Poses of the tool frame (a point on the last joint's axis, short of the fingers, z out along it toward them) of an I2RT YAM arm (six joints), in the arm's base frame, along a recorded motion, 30 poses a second.
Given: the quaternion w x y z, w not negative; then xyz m.
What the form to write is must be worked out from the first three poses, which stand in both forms.
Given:
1: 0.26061 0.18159 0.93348 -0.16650 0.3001 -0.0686 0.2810
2: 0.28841 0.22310 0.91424 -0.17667 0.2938 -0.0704 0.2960
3: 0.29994 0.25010 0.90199 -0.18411 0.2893 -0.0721 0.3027
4: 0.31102 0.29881 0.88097 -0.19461 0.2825 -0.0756 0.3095
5: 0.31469 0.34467 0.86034 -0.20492 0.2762 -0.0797 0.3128
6: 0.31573 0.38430 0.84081 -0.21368 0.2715 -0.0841 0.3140
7: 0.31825 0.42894 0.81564 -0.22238 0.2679 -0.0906 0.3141
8: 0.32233 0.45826 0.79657 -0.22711 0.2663 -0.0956 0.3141
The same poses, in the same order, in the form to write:
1: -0.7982 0.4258 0.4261 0.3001; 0.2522 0.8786 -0.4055 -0.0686; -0.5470 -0.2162 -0.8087 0.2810; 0 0 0 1
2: -0.7341 0.5098 0.4485 0.2938; 0.3060 0.8380 -0.4517 -0.0704; -0.6062 -0.1943 -0.7712 0.2960; 0 0 0 1
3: -0.6950 0.5616 0.4490 0.2893; 0.3407 0.8071 -0.4822 -0.0721; -0.6332 -0.1821 -0.7523 0.3027; 0 0 0 1
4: -0.6280 0.6475 0.4317 0.2825; 0.4054 0.7457 -0.5288 -0.0756; -0.6643 -0.1570 -0.7308 0.3095; 0 0 0 1
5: -0.5643 0.7220 0.4002 0.2762; 0.4641 0.6784 -0.5695 -0.0797; -0.6827 -0.1357 -0.7180 0.3128; 0 0 0 1
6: -0.5053 0.7812 0.3667 0.2715; 0.5113 0.6133 -0.6020 -0.0841; -0.6952 -0.1167 -0.7093 0.3140; 0 0 0 1
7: -0.4295 0.8413 0.3284 0.2679; 0.5582 0.5331 -0.6358 -0.0906; -0.7099 -0.0897 -0.6985 0.3141; 0 0 0 1
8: -0.3722 0.8765 0.3054 0.2663; 0.5837 0.4768 -0.6572 -0.0956; -0.7217 -0.0664 -0.6890 0.3141; 0 0 0 1
